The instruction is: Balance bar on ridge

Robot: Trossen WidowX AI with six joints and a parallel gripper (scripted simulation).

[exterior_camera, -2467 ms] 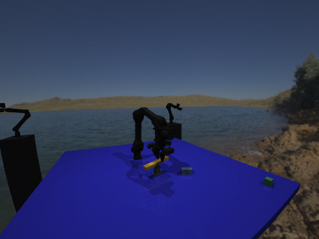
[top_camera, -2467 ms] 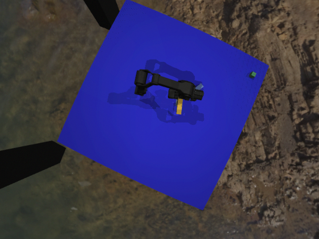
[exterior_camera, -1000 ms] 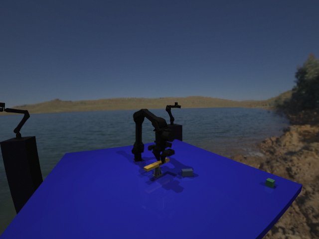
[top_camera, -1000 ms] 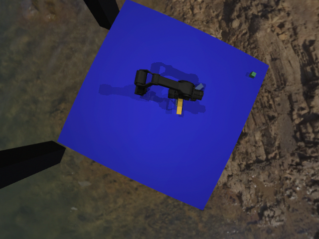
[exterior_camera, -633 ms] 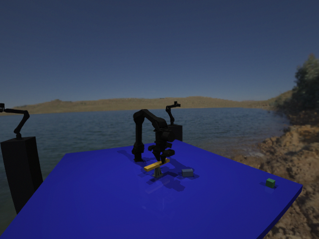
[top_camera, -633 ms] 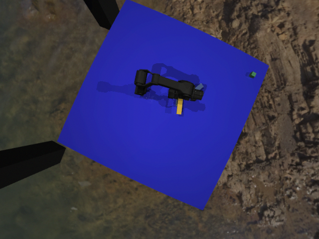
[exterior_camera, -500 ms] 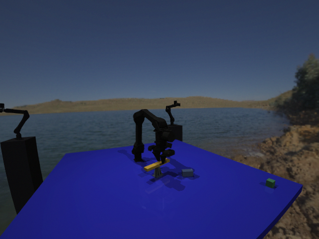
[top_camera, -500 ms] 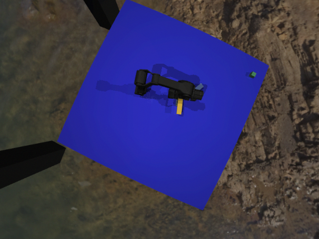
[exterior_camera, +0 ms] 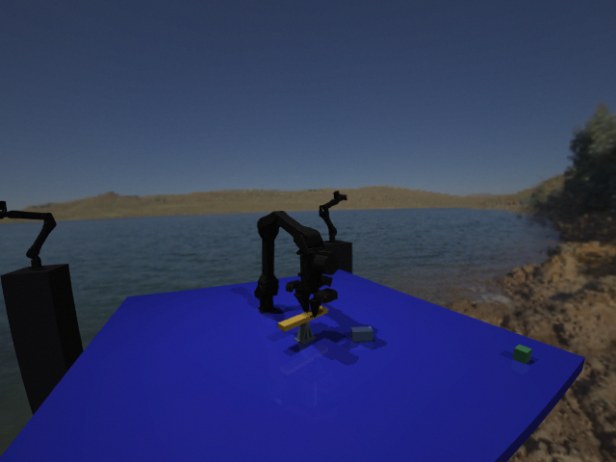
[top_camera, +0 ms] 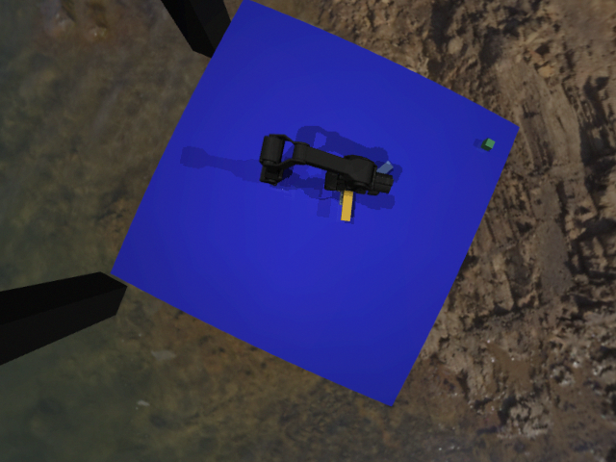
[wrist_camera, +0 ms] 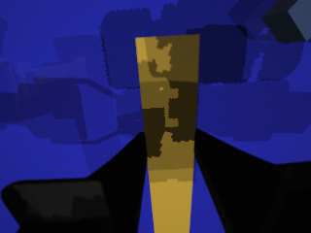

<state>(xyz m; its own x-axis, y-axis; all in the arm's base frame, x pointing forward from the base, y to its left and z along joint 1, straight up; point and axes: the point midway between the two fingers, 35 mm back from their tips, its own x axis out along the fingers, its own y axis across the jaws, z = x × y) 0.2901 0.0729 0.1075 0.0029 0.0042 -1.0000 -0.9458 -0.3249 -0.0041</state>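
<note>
Now: gripper tip 30 mm to the left of the yellow bar and 10 mm short of it. From my gripper tip the other things lie so: light blue block (130 mm to the left, 100 mm ahead, 60 mm below); small green cube (450 mm ahead, 430 mm to the left, 60 mm below).
</note>
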